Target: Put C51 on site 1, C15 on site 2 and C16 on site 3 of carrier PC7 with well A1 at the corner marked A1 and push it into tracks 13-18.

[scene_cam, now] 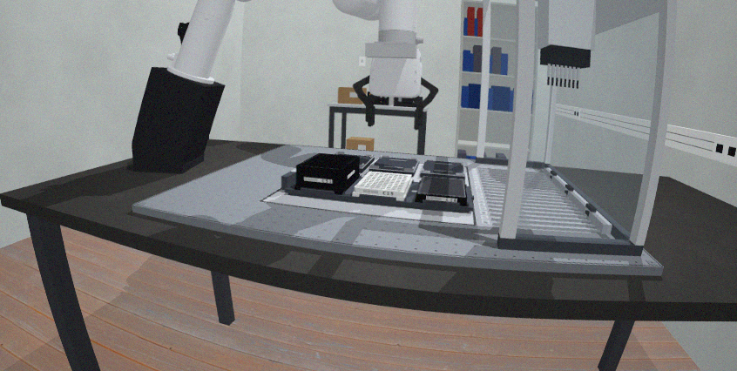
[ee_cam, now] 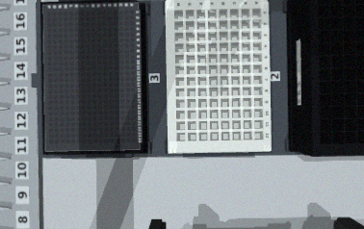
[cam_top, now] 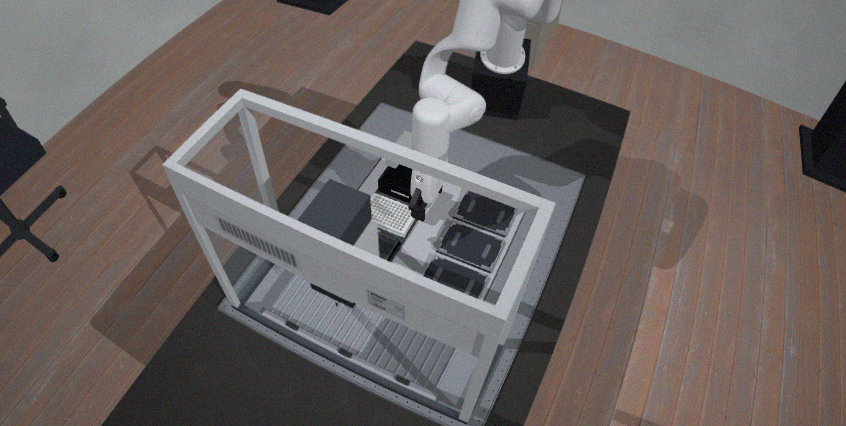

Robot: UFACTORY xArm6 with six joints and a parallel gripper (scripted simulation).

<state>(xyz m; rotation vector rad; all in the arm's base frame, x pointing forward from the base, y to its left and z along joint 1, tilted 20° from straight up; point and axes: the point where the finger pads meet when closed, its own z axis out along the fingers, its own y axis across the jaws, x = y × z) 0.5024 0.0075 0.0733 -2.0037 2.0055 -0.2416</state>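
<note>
Now: the apron 1 cm behind my hand, 1 cm to the right of it and 12 cm below it. Round my hand: dark carrier PC7: 10 cm to the right, 10 cm below; then white 96-well plate C15: 1 cm ahead, 10 cm to the right, 10 cm below; then nest S3: 10 cm ahead, 12 cm to the left, 11 cm below.
</note>
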